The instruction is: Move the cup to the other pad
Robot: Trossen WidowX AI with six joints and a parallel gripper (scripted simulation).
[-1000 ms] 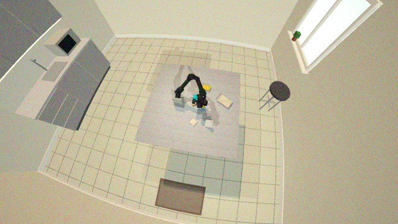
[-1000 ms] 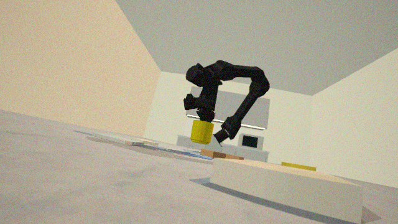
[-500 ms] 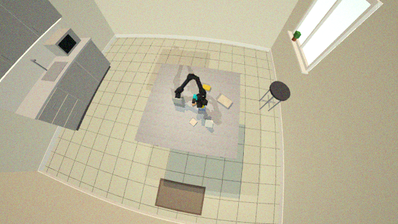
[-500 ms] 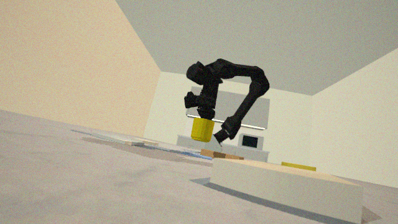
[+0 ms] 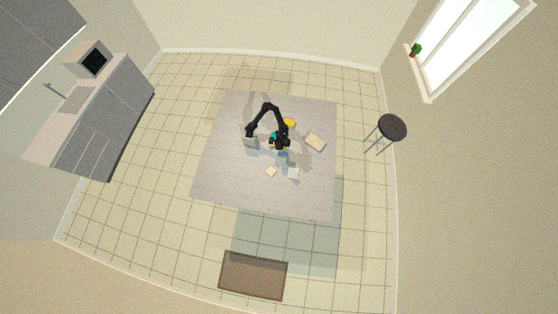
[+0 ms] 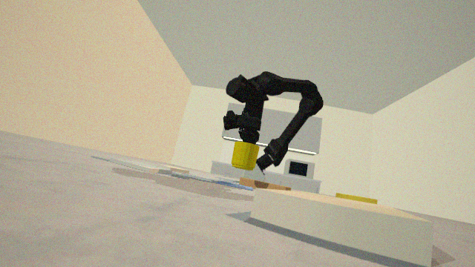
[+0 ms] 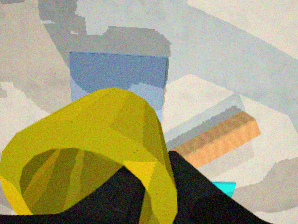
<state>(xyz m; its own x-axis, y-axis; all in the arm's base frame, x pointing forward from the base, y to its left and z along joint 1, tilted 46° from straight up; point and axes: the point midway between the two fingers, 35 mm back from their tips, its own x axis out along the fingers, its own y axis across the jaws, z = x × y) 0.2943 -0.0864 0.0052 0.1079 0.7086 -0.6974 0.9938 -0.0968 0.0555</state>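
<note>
My gripper tip is now 60 mm past the cyan pad, 130 mm to the right of it and 90 mm above it. The rest, counted from my gripper tip: yellow cup (20 mm ahead); wooden bar (10 mm behind, 60 mm to the left, 80 mm below); blue pad (40 mm ahead, 10 mm to the right, 90 mm below).
</note>
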